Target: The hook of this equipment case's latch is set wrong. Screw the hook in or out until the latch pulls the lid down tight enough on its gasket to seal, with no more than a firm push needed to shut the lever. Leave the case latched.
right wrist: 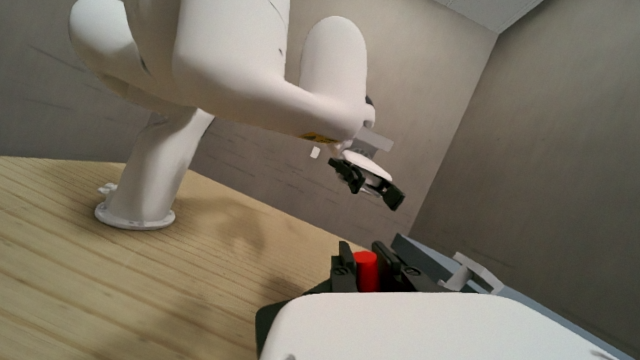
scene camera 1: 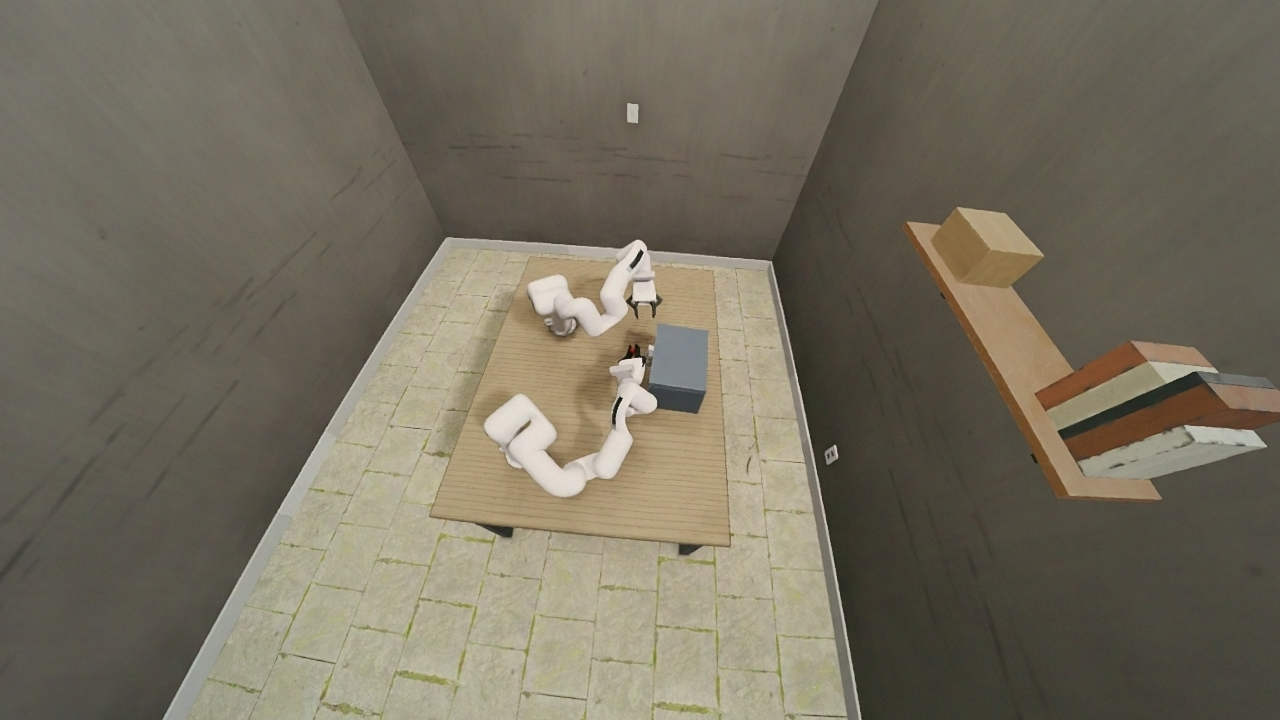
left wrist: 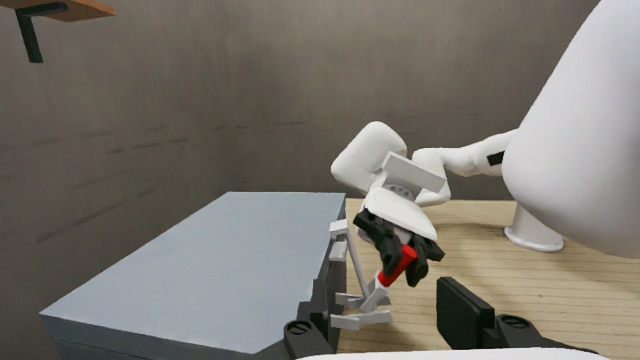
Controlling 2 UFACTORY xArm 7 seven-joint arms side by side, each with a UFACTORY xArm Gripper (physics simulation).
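Pixels of known places: left gripper, fingertip midpoint: [right wrist: 379, 194] [scene camera 1: 645, 317] [left wrist: 381, 303]; right gripper, fingertip midpoint: [right wrist: 358, 258] [scene camera 1: 634, 346] [left wrist: 405, 271]; left arm's base at its link origin: [right wrist: 138, 215] [scene camera 1: 563, 326]; right arm's base at its link origin: [left wrist: 531, 238].
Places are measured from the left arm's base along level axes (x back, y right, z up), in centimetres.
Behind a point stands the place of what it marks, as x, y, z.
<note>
The blue-grey equipment case [scene camera 1: 677, 358] @(-52.9, 32.7, 20.8) [left wrist: 215, 265] @(-54.8, 24.2, 20.8) [right wrist: 422, 257] @(-44.3, 22.2, 20.5) stands with its lid down. On its front, the latch's light grey hook end [left wrist: 339, 228] @(-42.4, 28.3, 22.9) is beside the small catch block [left wrist: 338, 251] @(-42.5, 28.9, 19.6), and a thin rod [left wrist: 356, 262] @(-40.5, 28.7, 18.3) runs down to the lever. The lever's red handle [left wrist: 398, 265] @(-36.0, 27.6, 18.7) [right wrist: 366, 272] @(-34.9, 29.2, 19.5) slants up and away from the case. My right gripper [scene camera 1: 631, 349] @(-35.6, 26.0, 19.1) [left wrist: 405, 271] @(-35.6, 26.0, 19.1) [right wrist: 358, 258] @(-35.6, 26.0, 19.1) is shut on the red handle. My left gripper [scene camera 1: 644, 315] @(-40.0, 15.0, 25.2) [left wrist: 381, 303] @(-40.0, 15.0, 25.2) [right wrist: 379, 194] @(-40.0, 15.0, 25.2) is open and empty, beyond the case's far end. Hook contact and gasket gap are not clear.
The wooden table [scene camera 1: 572, 402] @(-9.6, 42.6, 0.0) [left wrist: 475, 225] @(-3.1, 73.1, 0.0) [right wrist: 75, 240] @(-1.6, 12.1, 0.0) bears both arms and the case. A wall shelf [scene camera 1: 1011, 340] with a box [scene camera 1: 984, 246] and several books [scene camera 1: 1154, 402] is at the right. The left arm's white link fills the right of the left wrist view.
</note>
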